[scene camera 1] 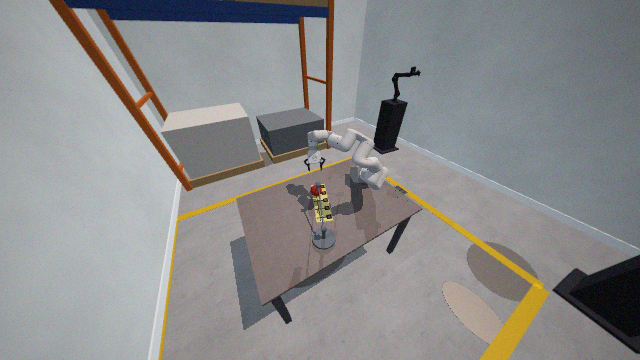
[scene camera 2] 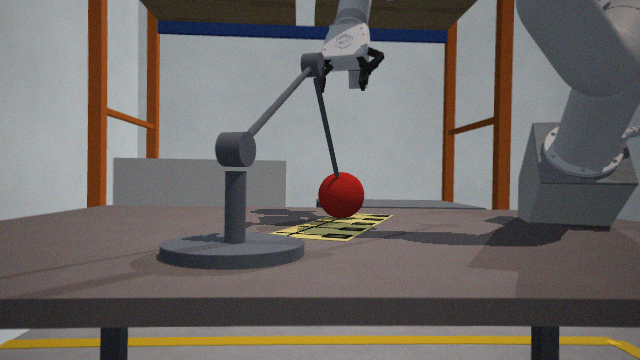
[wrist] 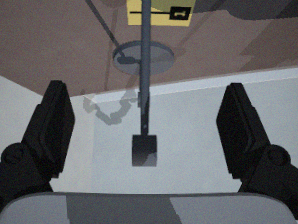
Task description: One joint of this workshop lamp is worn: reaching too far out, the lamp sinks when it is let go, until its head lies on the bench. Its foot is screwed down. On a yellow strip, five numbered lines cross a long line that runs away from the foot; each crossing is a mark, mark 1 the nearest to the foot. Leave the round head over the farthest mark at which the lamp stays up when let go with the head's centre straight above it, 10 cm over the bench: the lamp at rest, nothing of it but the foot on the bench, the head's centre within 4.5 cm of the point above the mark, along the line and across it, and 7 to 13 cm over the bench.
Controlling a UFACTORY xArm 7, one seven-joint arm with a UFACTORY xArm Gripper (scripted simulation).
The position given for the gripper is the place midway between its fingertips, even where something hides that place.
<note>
In view: the gripper [scene camera 2: 340,88], a round red head [scene camera 2: 341,195], a yellow strip [scene camera 2: 330,228] and a round foot [scene camera 2: 234,249].
The gripper shows as well in the wrist view [wrist: 146,100].
</note>
